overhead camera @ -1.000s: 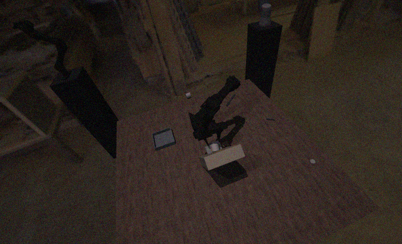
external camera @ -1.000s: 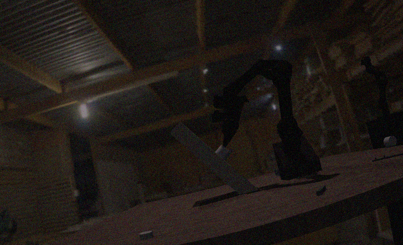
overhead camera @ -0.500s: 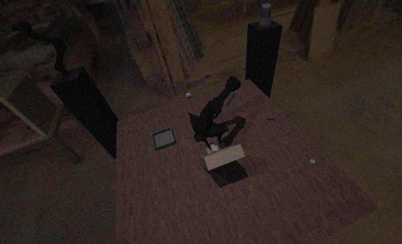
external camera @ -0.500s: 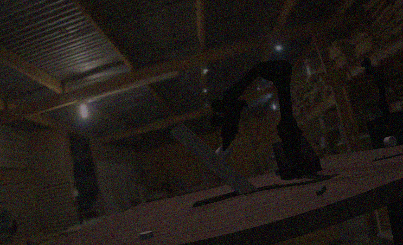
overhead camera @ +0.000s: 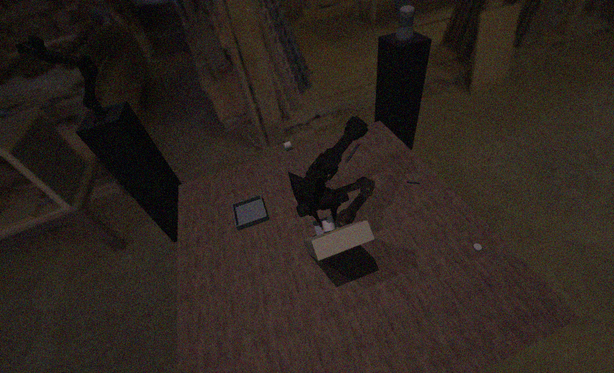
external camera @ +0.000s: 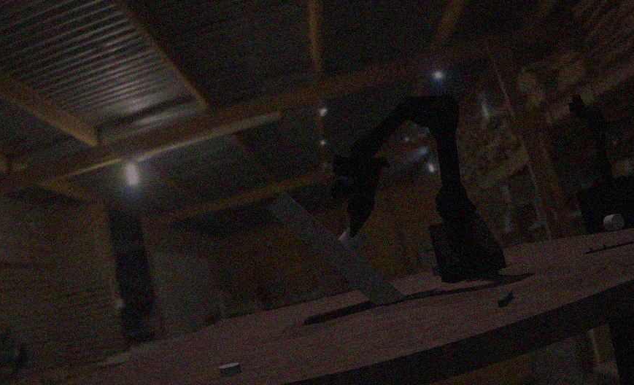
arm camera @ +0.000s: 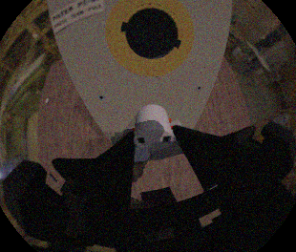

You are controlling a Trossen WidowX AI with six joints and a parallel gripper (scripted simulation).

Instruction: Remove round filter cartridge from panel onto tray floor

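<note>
The service panel lies 5 cm ahead of my gripper tip and 2 cm below it. Also, from my gripper tip: round filter cartridge right at my gripper tip; grey tray 32 cm behind, 30 cm to the right, 17 cm below.
</note>
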